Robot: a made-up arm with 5 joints.
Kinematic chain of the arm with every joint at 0, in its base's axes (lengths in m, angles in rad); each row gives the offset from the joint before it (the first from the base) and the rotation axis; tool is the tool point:
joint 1: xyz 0 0 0.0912 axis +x
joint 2: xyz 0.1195 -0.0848 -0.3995 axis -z
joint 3: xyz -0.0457 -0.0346 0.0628 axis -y
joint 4: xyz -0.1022 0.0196 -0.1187 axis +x
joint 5: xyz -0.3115 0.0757 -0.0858 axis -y
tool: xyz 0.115 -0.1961 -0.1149
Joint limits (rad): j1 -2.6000..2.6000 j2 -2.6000..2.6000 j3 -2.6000..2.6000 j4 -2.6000..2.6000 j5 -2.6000..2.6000
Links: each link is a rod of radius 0.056 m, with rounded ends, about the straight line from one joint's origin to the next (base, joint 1, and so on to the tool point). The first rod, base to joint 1, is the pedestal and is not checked.
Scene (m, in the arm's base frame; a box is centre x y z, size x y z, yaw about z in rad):
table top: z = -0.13
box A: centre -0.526 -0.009 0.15 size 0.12 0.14 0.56 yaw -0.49
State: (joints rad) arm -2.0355 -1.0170 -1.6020 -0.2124 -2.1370
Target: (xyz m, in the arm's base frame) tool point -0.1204 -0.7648 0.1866
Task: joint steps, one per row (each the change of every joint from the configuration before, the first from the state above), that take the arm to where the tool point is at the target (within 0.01 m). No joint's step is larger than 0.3 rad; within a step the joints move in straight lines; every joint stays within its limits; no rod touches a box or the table.
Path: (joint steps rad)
1: 0.0545 0.1472 0.2418 0.1855 -0.0353
2: 0.0545 0.1471 0.2418 0.1854 -0.0352
3: 0.0545 0.1472 0.2417 0.1855 -0.0353
4: 0.0546 0.1471 0.2418 0.1855 -0.0352
5: 0.0545 0.1472 0.2418 0.1854 -0.0353
6: -0.1279 0.2960 0.0439 -0.0281 0.1369
7: -0.1278 0.2960 0.0438 -0.0281 0.1369
8: -0.1279 0.2960 0.0439 -0.0280 0.1368
9: -0.1278 0.2961 0.0439 -0.0281 0.1369
10: -0.1278 0.2960 0.0438 -0.0281 0.1368

